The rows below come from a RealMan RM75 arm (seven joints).
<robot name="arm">
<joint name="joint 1" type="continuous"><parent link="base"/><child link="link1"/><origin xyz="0.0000 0.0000 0.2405" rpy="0.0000 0.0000 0.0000"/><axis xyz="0 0 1"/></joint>
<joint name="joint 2" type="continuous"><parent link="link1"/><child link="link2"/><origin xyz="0.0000 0.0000 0.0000" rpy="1.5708 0.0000 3.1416"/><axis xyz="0 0 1"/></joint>
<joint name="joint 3" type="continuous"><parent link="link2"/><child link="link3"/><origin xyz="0.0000 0.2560 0.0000" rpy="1.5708 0.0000 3.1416"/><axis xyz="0 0 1"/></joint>
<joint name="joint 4" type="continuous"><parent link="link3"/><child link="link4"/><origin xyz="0.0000 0.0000 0.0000" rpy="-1.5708 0.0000 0.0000"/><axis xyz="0 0 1"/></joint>
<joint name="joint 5" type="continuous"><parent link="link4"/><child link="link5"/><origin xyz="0.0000 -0.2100 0.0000" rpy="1.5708 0.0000 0.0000"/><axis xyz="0 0 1"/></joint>
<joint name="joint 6" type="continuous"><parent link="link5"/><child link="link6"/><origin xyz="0.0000 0.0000 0.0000" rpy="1.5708 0.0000 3.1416"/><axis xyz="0 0 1"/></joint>
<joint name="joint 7" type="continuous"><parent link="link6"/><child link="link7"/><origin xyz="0.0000 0.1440 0.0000" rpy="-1.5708 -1.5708 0.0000"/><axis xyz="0 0 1"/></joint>
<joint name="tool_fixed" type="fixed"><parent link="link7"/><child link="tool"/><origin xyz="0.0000 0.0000 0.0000" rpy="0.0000 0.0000 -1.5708"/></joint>
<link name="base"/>
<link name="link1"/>
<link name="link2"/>
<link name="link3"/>
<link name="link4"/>
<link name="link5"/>
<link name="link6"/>
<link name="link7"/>
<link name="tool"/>
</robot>
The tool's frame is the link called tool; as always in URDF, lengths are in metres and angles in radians. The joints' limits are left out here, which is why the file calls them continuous.
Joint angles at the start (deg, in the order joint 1, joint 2, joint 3, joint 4, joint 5, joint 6, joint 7):
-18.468, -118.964, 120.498, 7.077, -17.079, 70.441, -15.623
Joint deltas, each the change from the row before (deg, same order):
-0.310, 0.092, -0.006, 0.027, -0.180, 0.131, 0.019
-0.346, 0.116, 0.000, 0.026, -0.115, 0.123, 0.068
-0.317, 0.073, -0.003, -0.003, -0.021, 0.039, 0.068
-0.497, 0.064, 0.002, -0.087, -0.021, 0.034, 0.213
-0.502, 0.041, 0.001, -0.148, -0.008, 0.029, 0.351
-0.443, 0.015, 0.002, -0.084, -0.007, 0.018, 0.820
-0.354, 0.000, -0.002, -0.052, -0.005, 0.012, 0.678
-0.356, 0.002, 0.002, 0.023, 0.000, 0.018, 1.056
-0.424, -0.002, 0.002, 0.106, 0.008, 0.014, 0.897
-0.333, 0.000, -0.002, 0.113, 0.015, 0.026, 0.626
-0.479, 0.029, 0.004, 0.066, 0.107, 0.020, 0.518
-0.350, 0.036, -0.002, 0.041, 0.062, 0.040, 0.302
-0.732, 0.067, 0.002, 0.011, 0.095, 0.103, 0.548
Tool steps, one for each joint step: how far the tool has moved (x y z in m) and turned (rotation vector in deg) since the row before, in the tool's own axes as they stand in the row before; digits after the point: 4 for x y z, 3 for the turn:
0.0019, -0.0008, 0.0020, -0.056, 0.393, 0.134
0.0020, -0.0008, 0.0021, -0.136, 0.388, 0.239
0.0014, -0.0004, 0.0019, -0.178, 0.246, 0.228
0.0019, -0.0003, 0.0029, -0.272, 0.290, 0.444
0.0016, -0.0003, 0.0028, -0.268, 0.237, 0.583
0.0015, 0.0000, 0.0026, -0.255, 0.250, 0.992
0.0013, 0.0001, 0.0022, -0.205, 0.216, 0.799
0.0015, 0.0003, 0.0024, -0.236, 0.293, 1.161
0.0020, 0.0005, 0.0032, -0.305, 0.417, 0.998
0.0017, 0.0005, 0.0026, -0.251, 0.371, 0.700
0.0021, 0.0004, 0.0033, -0.405, 0.410, 0.709
0.0016, 0.0001, 0.0024, -0.272, 0.321, 0.452
0.0032, 0.0000, 0.0047, -0.524, 0.631, 0.864

